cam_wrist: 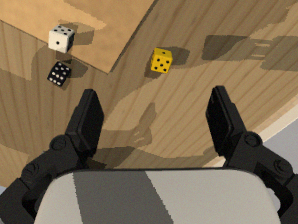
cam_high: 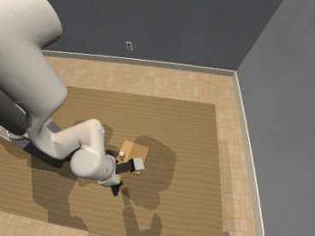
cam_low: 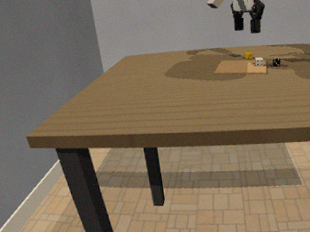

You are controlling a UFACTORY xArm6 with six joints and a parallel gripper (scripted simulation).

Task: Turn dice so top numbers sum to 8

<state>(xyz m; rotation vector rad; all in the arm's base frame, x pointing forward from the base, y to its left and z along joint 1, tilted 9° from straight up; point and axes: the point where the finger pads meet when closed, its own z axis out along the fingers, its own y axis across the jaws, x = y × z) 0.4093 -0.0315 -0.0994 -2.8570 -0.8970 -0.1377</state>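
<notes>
My hand is 1 cm to the left of the yellow die and 9 cm above it. The rest, counted from my hand: black die 8 cm behind, 9 cm to the left, 9 cm below; then tan mat 2 cm ahead, 10 cm to the left, 10 cm below; then white die 3 cm behind, 9 cm to the left, 8 cm below.
</notes>
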